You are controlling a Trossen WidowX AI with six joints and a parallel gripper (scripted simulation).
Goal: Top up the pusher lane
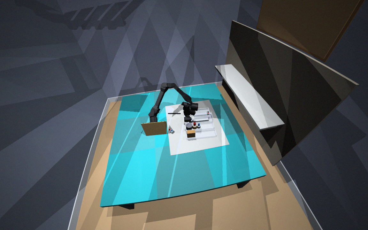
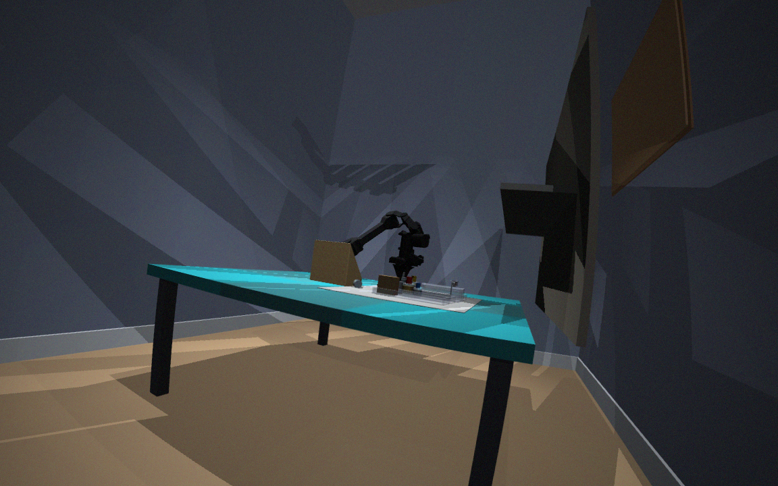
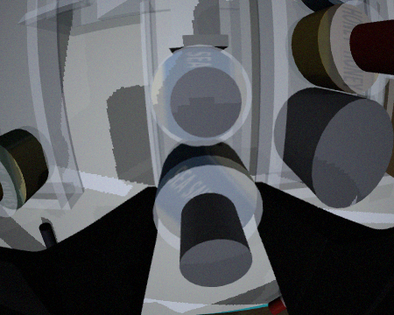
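Right now my gripper tip is 80 mm to the left of the grey can, 20 mm short of it and 20 mm above it. The rest, counted from my gripper tip: black rod: 140 mm to the left, 140 mm behind, 50 mm below; brown block: 170 mm to the right, 30 mm ahead, 10 mm below; grey pusher plate: 150 mm ahead, 40 mm to the left.
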